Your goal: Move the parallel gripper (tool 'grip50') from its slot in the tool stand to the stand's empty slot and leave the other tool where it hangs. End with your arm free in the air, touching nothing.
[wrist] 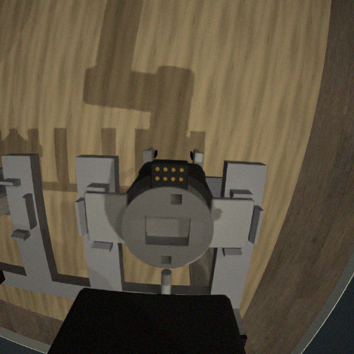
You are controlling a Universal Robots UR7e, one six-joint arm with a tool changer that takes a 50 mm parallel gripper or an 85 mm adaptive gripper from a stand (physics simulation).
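The parallel gripper [173,154] hangs in the right-hand slot of the grey tool stand [230,277]. Its round grey coupling plate [167,205] faces the camera uncovered, with a black contact block [169,174] and gold contacts above it. Its side plates rest on the two posts between small lugs. Its two fingertips stand apart beyond the body, with nothing seen between them. The black end of my arm [150,325] with a small grey pin [166,282] shows at the bottom, apart from the coupling plate. The stand's other slot is mostly cut off at the left edge; what hangs there cannot be told.
Another stand post [21,200] with lugs rises at the left. The wooden table top [260,65] lies below, with shadows of the arm and stand across it. A darker wooden border [320,200] runs down the right side to the table's edge.
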